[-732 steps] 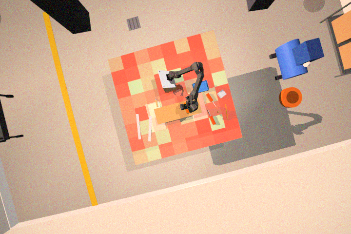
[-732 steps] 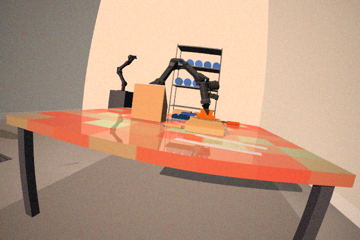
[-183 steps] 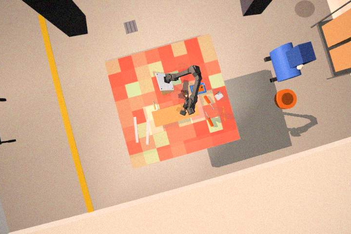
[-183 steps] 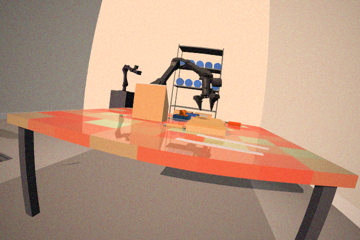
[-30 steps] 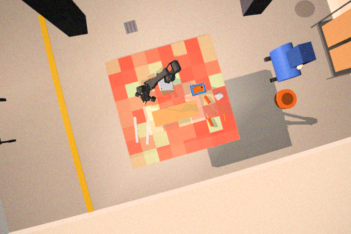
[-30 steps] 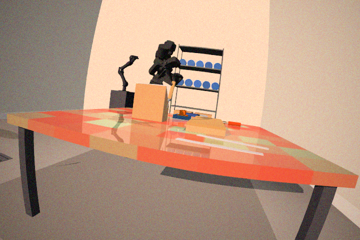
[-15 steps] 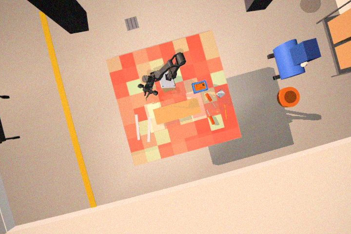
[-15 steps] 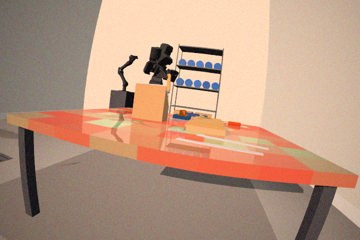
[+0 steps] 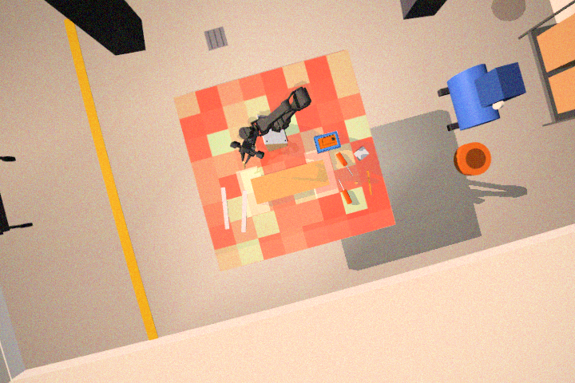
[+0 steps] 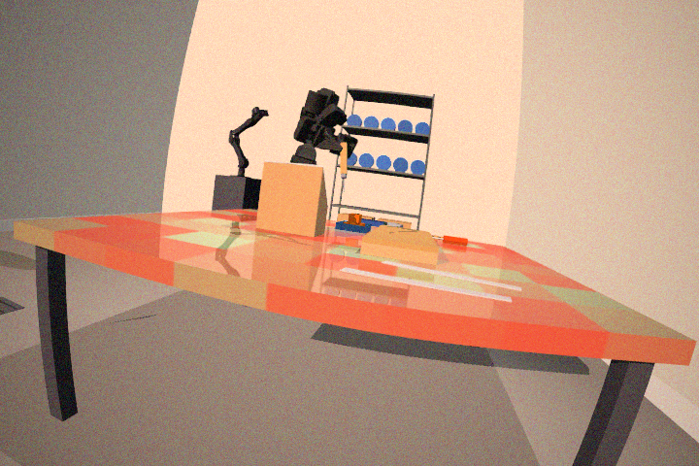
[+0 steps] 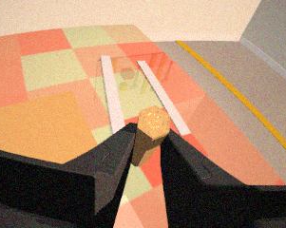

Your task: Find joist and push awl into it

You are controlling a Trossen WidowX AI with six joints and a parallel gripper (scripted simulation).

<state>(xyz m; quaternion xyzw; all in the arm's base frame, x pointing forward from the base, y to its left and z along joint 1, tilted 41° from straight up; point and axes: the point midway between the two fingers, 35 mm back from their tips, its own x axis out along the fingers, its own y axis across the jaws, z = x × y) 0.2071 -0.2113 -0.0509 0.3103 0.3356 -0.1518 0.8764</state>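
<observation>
My gripper tip is 5 cm above the awl, 1 cm to the left of it and 1 cm short of it. Also, from my gripper tip: blue tray (55 cm to the left, 22 cm below, 10 cm behind); orange stud finder (57 cm to the left, 19 cm below, 10 cm behind); grey block (78 cm to the left, 22 cm below, 2 cm ahead).
</observation>
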